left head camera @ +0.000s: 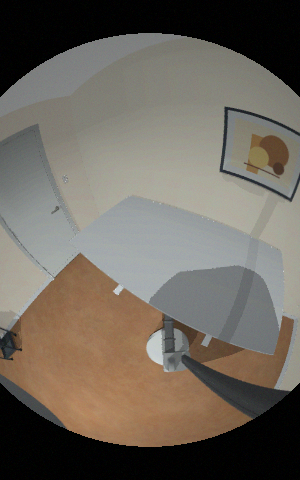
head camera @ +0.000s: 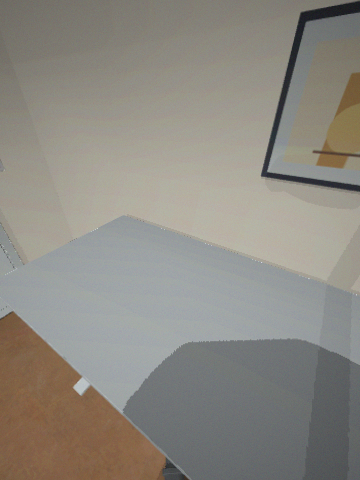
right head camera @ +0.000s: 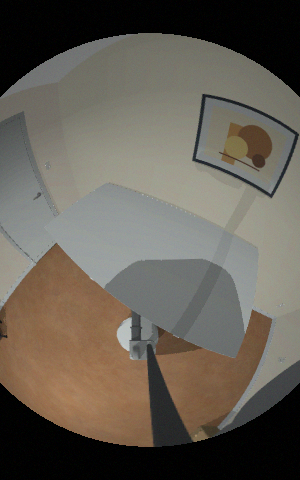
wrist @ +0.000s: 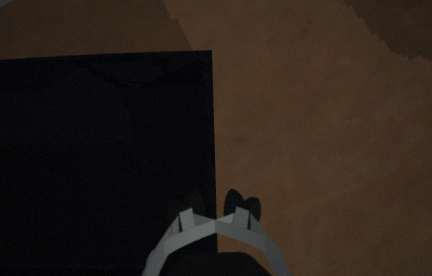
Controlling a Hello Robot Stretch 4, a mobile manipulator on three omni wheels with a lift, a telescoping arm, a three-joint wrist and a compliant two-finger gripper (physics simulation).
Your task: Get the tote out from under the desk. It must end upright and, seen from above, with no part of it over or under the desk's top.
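Frame: origin at the robot's base, x right, y down, z ahead, level; millimetres.
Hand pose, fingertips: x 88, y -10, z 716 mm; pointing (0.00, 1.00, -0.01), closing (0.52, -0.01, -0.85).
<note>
After its pixels a point has its place.
In the wrist view the tote (wrist: 105, 160) {z 837, x 66, y 25 mm} is a very dark box that fills the left half, with its straight right edge running down to the fingers. My gripper (wrist: 214, 205) {z 716, x 88, y -10 mm} is at that edge, one finger on either side, and looks shut on the tote's rim. The contact itself is too dark to see clearly. The desk's top (head camera: 125, 295) {z 622, x -183, y -922 mm} (left head camera: 150, 245) {z 619, x -110, y -922 mm} (right head camera: 125, 225) {z 680, x -47, y -922 mm} is a grey slab against the wall. My arm (left head camera: 168, 332) {z 137, x -4, y -433 mm} (right head camera: 136, 325) {z 95, x 8, y -433 mm} reaches in under its front edge. The tote and fingers do not show in the head views, hidden by the desk's top.
White desk feet (head camera: 81, 386) (left head camera: 118, 289) stick out below the front edge, with another foot (left head camera: 206, 340) right of the arm. A grey door (left head camera: 35, 195) {z 1227, x -1490, y -1211 mm} (right head camera: 20, 190) {z 1208, x -1503, y -1099 mm} is at the left. A dark-framed stand (left head camera: 7, 344) {z -722, x -2456, y -105 mm} is at the far left. A picture (head camera: 325, 115) {z 802, x 481, y -1518 mm} hangs above the desk.
</note>
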